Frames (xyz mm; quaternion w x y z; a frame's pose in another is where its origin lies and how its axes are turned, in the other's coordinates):
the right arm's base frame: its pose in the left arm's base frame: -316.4 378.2 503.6 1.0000 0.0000 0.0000 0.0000
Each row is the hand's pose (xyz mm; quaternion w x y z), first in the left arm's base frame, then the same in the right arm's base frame.
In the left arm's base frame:
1: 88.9 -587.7 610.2 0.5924 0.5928 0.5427 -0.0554
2: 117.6 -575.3 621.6 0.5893 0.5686 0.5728 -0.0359
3: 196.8 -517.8 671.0 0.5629 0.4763 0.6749 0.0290
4: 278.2 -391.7 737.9 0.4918 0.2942 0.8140 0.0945
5: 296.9 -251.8 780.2 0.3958 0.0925 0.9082 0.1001
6: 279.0 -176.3 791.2 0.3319 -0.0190 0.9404 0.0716
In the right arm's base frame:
1: 405.3 -965.9 106.6 0.5924 0.5928 0.5427 -0.0554
2: 434.0 -953.5 118.0 0.5893 0.5686 0.5728 -0.0359
3: 513.2 -896.0 167.4 0.5629 0.4763 0.6749 0.0290
4: 594.6 -769.9 234.3 0.4918 0.2942 0.8140 0.0945
5: 613.3 -630.0 276.6 0.3958 0.0925 0.9082 0.1001
6: 595.4 -554.5 287.6 0.3319 -0.0190 0.9404 0.0716

